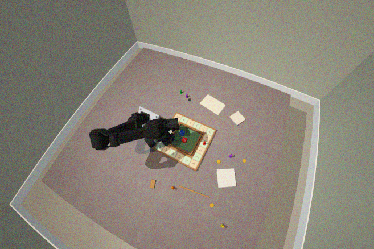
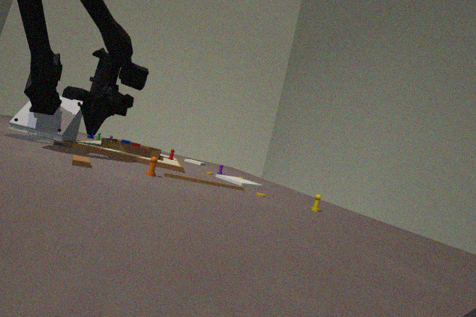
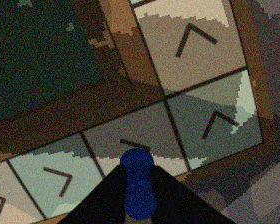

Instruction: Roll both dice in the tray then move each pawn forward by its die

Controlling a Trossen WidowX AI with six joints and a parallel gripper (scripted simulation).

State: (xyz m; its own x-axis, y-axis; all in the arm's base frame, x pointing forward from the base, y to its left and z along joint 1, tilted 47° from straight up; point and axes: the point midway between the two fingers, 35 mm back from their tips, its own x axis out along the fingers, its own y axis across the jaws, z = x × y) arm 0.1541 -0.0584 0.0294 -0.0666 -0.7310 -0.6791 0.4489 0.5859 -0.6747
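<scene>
Now: the blue pawn 10 mm above my gripper tip. Round my gripper tip: green tray 110 mm ahead, 60 mm to the left, 30 mm below; then small wooden block 250 mm to the right, 60 mm ahead, 30 mm below; then red pawn 230 mm ahead, 80 mm to the left, 10 mm below.
</scene>
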